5 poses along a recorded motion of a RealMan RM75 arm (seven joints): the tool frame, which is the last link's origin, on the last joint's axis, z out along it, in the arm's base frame.
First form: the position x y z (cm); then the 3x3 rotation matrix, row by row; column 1 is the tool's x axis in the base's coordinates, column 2 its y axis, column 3 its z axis. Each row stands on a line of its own.
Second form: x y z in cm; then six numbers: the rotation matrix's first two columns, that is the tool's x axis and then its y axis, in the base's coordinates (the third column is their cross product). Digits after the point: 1 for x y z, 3 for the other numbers.
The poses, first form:
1:
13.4 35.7 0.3
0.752 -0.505 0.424
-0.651 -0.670 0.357
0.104 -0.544 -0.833
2:
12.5 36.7 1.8
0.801 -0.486 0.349
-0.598 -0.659 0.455
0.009 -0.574 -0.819
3:
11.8 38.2 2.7
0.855 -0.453 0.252
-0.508 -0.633 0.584
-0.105 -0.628 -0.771
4:
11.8 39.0 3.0
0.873 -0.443 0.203
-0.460 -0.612 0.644
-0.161 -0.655 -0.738
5:
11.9 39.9 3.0
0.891 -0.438 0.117
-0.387 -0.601 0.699
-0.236 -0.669 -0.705
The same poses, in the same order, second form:
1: 13.4 35.7 0.3 0.752 -0.651 0.104 -0.505 -0.670 -0.544
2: 12.5 36.7 1.8 0.801 -0.598 0.009 -0.486 -0.659 -0.574
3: 11.8 38.2 2.7 0.855 -0.508 -0.105 -0.453 -0.633 -0.628
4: 11.8 39.0 3.0 0.873 -0.460 -0.161 -0.443 -0.612 -0.655
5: 11.9 39.9 3.0 0.891 -0.387 -0.236 -0.438 -0.601 -0.669
